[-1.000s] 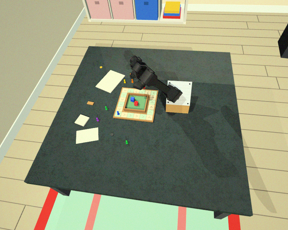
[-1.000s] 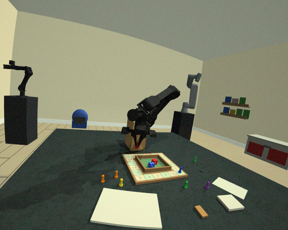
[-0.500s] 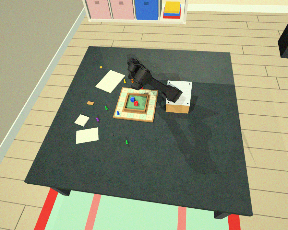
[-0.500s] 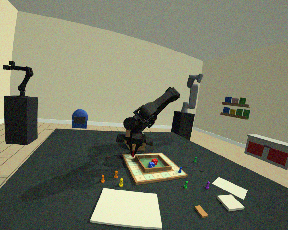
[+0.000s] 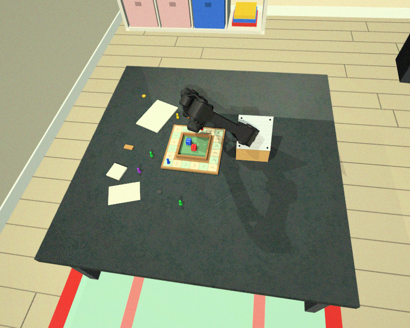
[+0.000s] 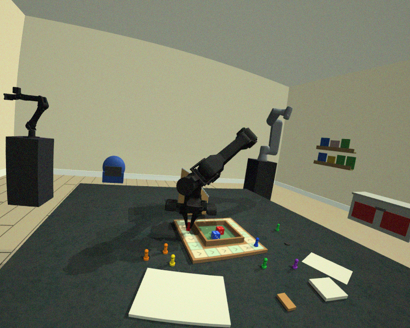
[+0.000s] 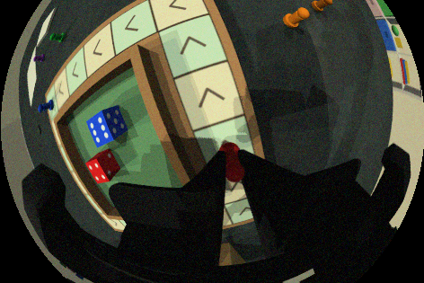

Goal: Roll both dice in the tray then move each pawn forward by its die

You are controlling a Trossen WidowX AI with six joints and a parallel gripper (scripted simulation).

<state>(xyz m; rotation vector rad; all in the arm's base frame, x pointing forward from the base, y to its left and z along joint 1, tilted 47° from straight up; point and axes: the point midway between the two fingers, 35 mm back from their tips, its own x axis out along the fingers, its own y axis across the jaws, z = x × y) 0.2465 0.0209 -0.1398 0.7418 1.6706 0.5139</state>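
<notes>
Now: gripper tip 1 cm below the red pawn. Round my gripper tip: blue pawn 24 cm to the left, 11 cm ahead, 1 cm below; then purple pawn 31 cm to the left, 24 cm ahead, 2 cm below.
</notes>
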